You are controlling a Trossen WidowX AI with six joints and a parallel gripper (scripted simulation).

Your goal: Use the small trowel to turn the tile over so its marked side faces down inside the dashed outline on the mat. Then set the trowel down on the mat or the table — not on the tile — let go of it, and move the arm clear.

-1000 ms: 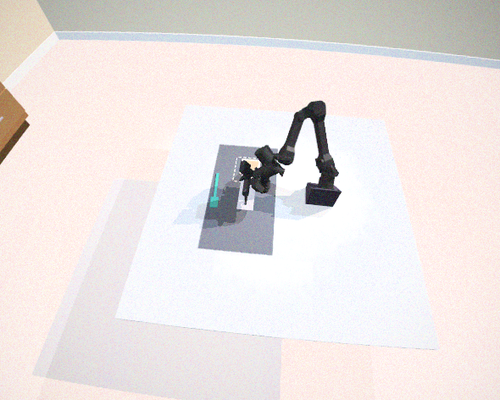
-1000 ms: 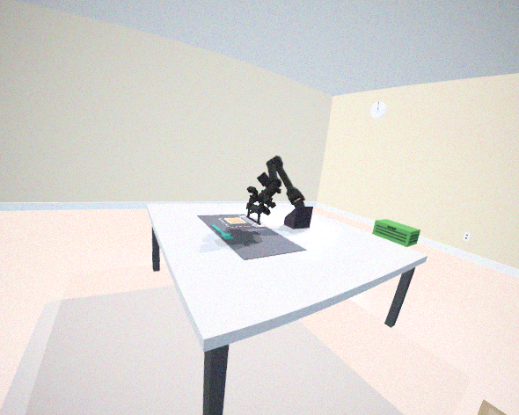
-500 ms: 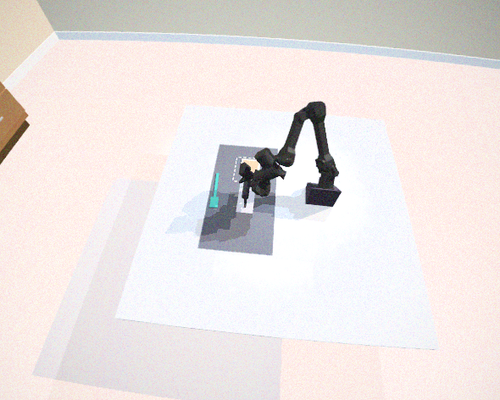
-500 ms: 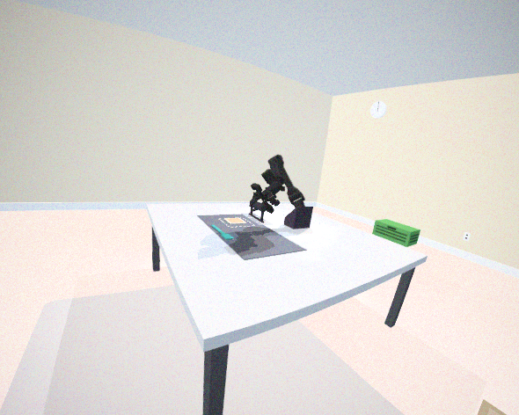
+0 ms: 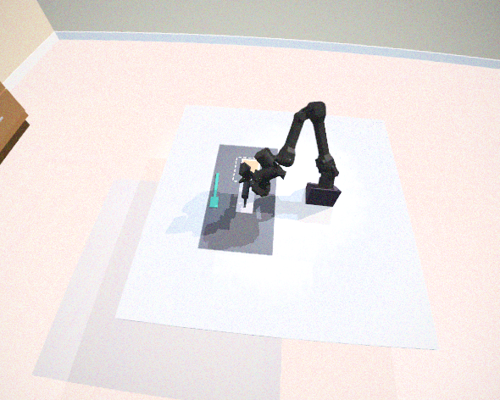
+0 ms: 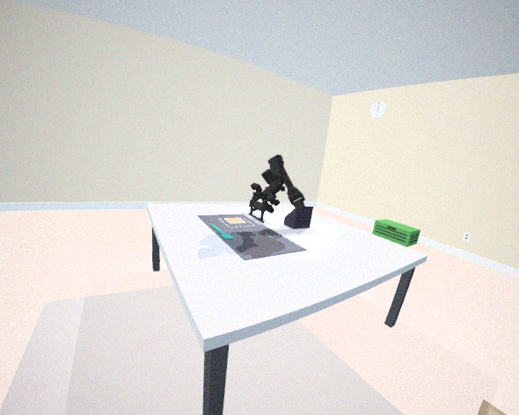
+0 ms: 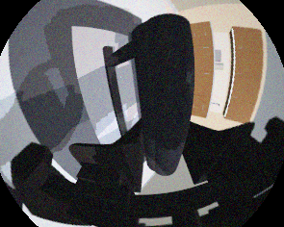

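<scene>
My gripper tip is now 30 mm past the dark-handled trowel and 10 mm above it. Also, from my gripper tip: tile (210 mm to the right, 130 mm below, 20 mm behind); grey mat (150 mm below, 40 mm to the right); teal tool (140 mm ahead, 130 mm below, 20 mm to the right).
</scene>
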